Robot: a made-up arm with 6 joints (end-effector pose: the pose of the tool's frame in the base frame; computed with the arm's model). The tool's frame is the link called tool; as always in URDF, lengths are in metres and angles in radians.
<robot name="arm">
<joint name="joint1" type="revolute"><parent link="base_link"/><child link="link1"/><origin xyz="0.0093 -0.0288 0.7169" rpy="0 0 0"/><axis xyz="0 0 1"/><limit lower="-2.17" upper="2.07"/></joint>
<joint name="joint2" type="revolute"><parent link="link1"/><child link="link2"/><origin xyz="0.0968 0.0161 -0.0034" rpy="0 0 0"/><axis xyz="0 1 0"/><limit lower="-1.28" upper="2.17"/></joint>
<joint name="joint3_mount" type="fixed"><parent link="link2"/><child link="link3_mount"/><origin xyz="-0.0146 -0.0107 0.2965" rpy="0 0 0"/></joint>
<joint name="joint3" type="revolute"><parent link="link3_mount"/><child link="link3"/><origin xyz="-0.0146 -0.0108 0.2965" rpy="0 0 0"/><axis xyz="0 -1 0"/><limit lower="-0.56" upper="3.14"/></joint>
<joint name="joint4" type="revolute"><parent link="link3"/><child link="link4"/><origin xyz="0.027 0.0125 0.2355" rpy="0 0 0"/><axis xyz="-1 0 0"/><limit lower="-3.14" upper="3.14"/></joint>
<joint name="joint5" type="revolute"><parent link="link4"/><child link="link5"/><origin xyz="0.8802 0.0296 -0.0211" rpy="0 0 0"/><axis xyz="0 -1 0"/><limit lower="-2.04" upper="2.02"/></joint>
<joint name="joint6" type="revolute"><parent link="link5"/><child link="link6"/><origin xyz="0.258 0.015 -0.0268" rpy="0 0 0"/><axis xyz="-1 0 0"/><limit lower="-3.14" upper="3.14"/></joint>
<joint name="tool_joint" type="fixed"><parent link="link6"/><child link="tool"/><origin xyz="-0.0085 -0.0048 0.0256" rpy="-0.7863 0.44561 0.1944"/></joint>
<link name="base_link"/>
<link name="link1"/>
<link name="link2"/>
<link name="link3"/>
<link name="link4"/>
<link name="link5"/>
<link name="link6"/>
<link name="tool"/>
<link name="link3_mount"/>
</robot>
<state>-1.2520 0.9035 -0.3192 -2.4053 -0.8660 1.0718</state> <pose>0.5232 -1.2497 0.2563 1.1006 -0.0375 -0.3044</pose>
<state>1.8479 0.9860 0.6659 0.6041 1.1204 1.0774</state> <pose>-0.6124 1.5226 1.0866 -1.0702 -2.0401 0.5163</pose>
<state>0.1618 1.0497 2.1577 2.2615 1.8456 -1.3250</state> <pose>0.8832 0.2854 1.8414 -2.5488 -0.5542 1.1793</pose>
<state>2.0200 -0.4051 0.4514 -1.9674 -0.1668 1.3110</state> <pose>-0.1866 0.2563 2.3315 0.4625 -0.9505 2.3292</pose>
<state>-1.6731 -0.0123 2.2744 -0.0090 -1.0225 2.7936</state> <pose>0.1349 0.5363 2.0725 0.5695 -1.6678 0.9379</pose>
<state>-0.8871 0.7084 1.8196 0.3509 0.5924 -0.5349</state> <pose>0.4812 -0.4949 2.3320 -1.4322 -0.8383 -0.7542</pose>
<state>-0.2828 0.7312 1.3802 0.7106 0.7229 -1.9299</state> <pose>1.1684 -0.2633 2.0966 -0.2559 -0.9069 0.8297</pose>
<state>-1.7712 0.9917 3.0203 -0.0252 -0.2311 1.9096</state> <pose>0.0966 -0.0018 2.0307 0.9359 -1.0855 1.8372</pose>
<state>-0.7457 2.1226 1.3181 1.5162 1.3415 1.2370</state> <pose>1.2115 -0.8272 -0.1517 -2.8900 -0.1890 0.1518</pose>
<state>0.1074 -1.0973 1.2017 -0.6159 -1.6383 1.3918</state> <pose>-1.0749 0.0743 1.5722 -2.3178 -0.5342 -0.3481</pose>
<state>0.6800 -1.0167 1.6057 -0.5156 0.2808 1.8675</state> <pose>-1.2471 -0.9692 1.3245 0.0604 -0.9495 -1.5521</pose>
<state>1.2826 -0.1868 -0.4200 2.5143 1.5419 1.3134</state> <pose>0.1731 0.8253 1.0866 0.4036 2.3800 0.4904</pose>
